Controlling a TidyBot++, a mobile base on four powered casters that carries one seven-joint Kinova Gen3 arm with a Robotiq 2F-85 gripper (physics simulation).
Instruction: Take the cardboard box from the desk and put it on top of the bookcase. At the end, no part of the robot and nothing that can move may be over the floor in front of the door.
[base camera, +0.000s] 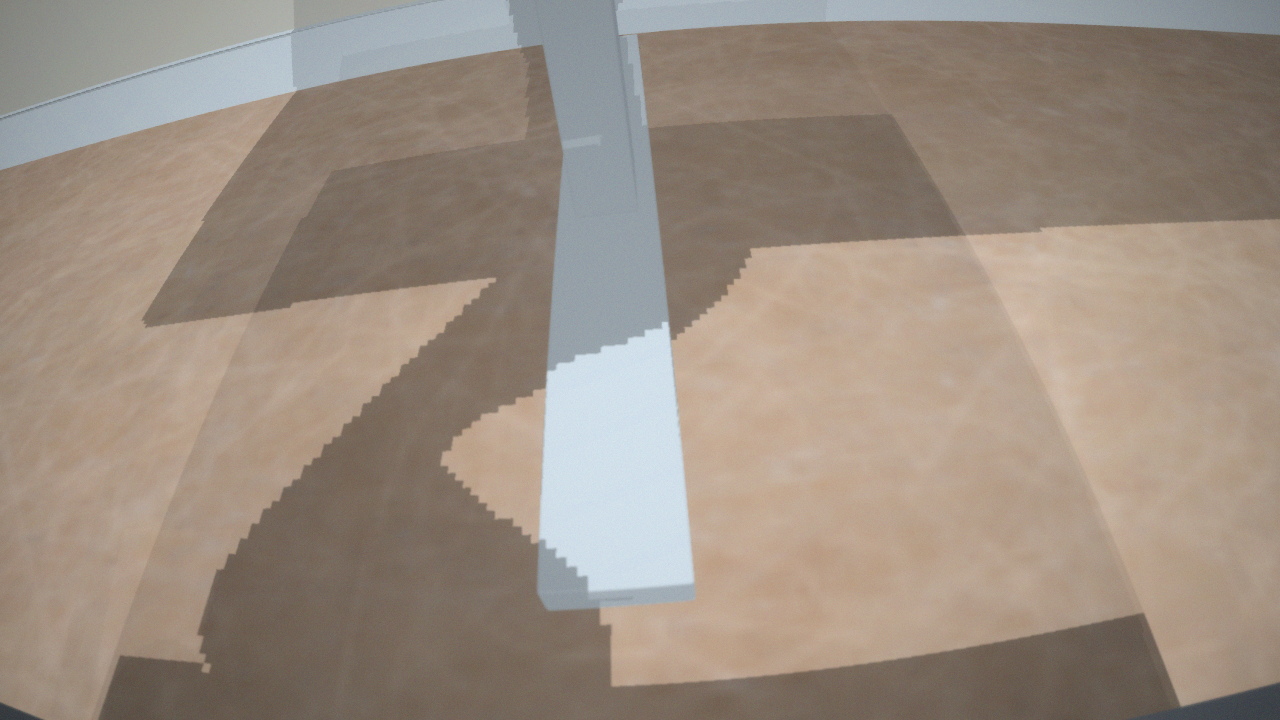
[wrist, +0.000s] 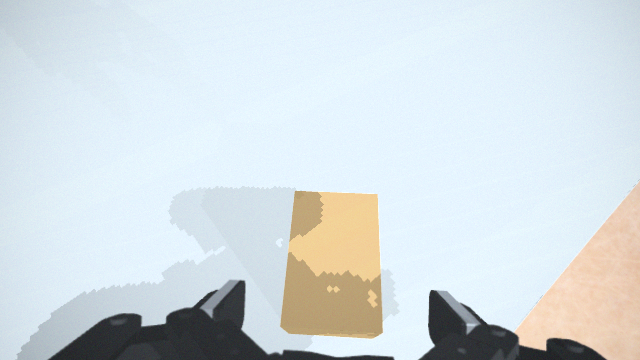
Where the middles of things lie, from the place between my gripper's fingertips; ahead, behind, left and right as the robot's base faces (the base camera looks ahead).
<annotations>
My hand is 30 mm short of the tan cardboard box (wrist: 332, 287), 20 mm to the left of it and 70 mm above it.
</annotations>
